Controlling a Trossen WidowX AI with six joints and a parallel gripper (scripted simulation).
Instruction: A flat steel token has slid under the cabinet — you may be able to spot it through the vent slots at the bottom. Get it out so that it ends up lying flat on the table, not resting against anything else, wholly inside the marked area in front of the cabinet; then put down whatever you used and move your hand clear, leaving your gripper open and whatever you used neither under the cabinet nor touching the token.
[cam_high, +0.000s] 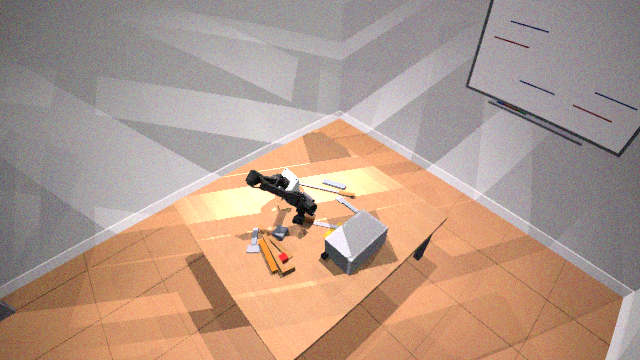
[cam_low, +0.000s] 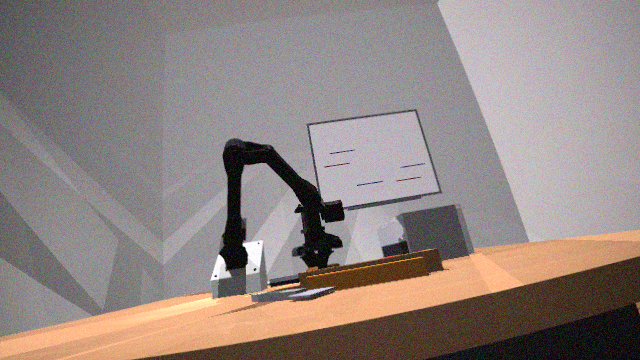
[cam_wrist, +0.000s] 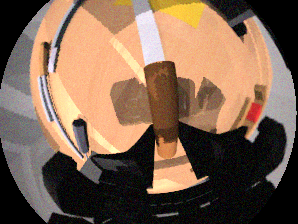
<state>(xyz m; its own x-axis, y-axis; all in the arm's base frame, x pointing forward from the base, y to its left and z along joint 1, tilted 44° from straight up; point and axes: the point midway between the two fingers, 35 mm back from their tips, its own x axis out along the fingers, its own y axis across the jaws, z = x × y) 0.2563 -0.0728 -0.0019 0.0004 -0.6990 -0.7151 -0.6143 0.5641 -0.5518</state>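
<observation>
My gripper tip is now 120 mm past the grey bar and 350 mm to the right of it. From my gripper tip the other things lie so: thin wooden stick 30 mm ahead, 220 mm to the right; then red block 160 mm ahead, 240 mm to the right, 10 mm above; then grey block 160 mm to the right, 10 mm above.
</observation>
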